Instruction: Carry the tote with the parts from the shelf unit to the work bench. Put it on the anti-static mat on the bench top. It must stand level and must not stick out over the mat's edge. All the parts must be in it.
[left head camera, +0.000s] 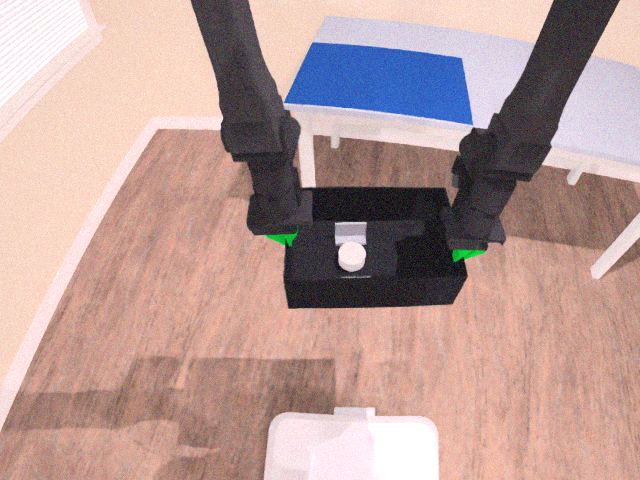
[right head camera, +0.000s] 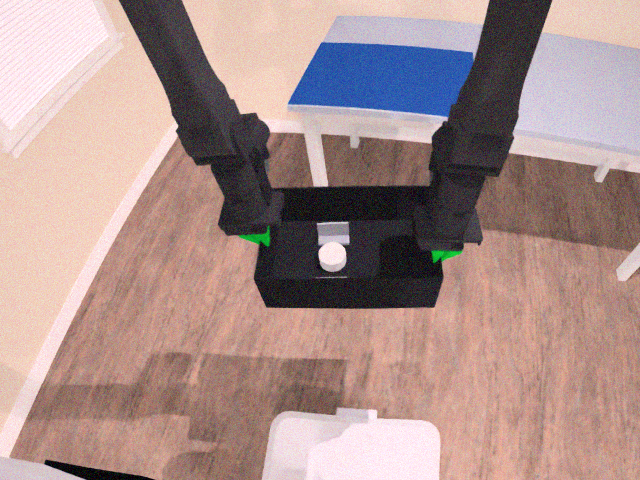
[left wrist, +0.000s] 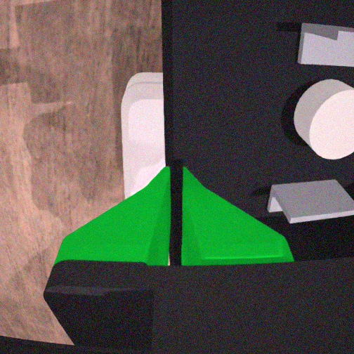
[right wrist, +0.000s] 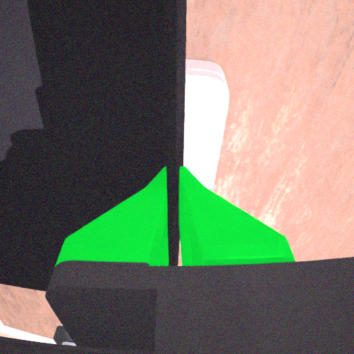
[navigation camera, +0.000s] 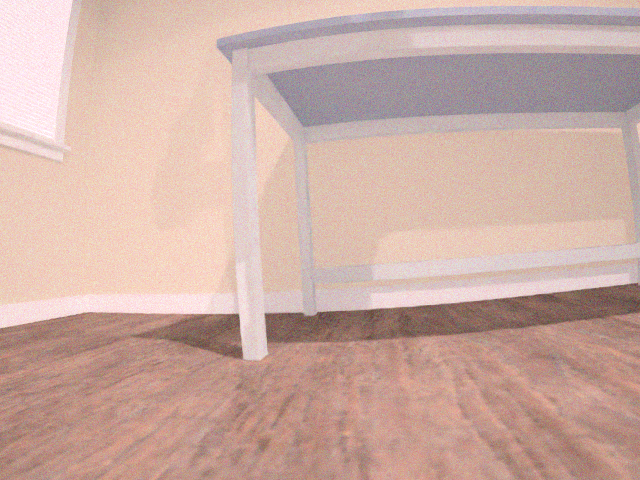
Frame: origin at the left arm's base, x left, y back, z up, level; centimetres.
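Seen in the pictures: left gripper, fingertip midpoint: (left head camera: 288, 243) (right head camera: 266, 243); right gripper, fingertip midpoint: (left head camera: 455, 259) (right head camera: 435, 260).
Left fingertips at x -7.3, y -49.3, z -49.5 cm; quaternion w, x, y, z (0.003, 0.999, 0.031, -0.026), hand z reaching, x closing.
Observation:
Offsets run from my left fingertips to a thing's middle. "spot": to the spot under its first point. Level surfaces: height alone.
The black tote @(dx -14.7, dy -1.6, dz -2.1 cm) (left head camera: 374, 258) hangs above the wood floor between my two arms, short of the work bench @(dz -15.3 cm) (left head camera: 569, 98). It holds a white disc @(dx -11.2, dy -1.3, dz -5.5 cm) (left head camera: 351, 256) and a grey block @(dx -10.9, dy -6.1, dz -4.8 cm) (left head camera: 350, 232); the left wrist view shows the disc (left wrist: 326, 119) and two grey blocks (left wrist: 309, 200). My left gripper (left head camera: 281, 238) is shut on the tote's left wall, seen as a thin dark edge between the green fingers (left wrist: 175, 172). My right gripper (left head camera: 468, 253) is shut on the right wall (right wrist: 173, 170). The blue anti-static mat @(dz -15.1 cm) (left head camera: 379, 82) lies on the bench top's left part, beyond the tote.
The bench's white front leg @(spot: dx +4.8, dy -66.2, dz -38.9 cm) (left head camera: 306, 154) stands just behind the tote. My white base (left head camera: 351, 447) is below at the near edge. A wall with a baseboard and a window @(spot: dx +121.8, dy -92.3, dz +4.7 cm) (left head camera: 30, 46) runs along the left. The navigation view shows the bench (navigation camera: 439, 30) close ahead.

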